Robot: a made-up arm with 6 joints. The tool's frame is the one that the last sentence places.
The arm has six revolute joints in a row. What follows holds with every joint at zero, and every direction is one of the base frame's. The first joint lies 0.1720 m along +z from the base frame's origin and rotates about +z. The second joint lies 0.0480 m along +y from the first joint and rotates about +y. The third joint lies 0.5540 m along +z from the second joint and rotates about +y. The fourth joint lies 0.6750 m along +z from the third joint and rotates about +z. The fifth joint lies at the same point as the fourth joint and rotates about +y. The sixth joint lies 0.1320 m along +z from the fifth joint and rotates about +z. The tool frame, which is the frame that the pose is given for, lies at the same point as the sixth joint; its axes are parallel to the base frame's.
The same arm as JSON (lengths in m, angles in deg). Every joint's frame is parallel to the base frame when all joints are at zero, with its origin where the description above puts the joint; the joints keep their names.
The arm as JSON. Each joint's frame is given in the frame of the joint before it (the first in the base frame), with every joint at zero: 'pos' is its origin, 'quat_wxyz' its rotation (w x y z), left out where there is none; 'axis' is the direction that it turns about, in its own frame. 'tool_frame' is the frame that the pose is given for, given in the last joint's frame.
{"length_unit": "m", "angle_unit": "deg", "joints": [
  {"joint": "joint 1", "pos": [0.0, 0.0, 0.172], "axis": "+z"},
  {"joint": "joint 2", "pos": [0.0, 0.048, 0.0], "axis": "+y"},
  {"joint": "joint 3", "pos": [0.0, 0.0, 0.554], "axis": "+y"},
  {"joint": "joint 4", "pos": [0.0, 0.0, 0.675], "axis": "+z"},
  {"joint": "joint 5", "pos": [0.0, 0.0, 0.0], "axis": "+y"},
  {"joint": "joint 6", "pos": [0.0, 0.0, 0.132], "axis": "+z"}
], "tool_frame": {"pos": [0.0, 0.0, 0.0]}}

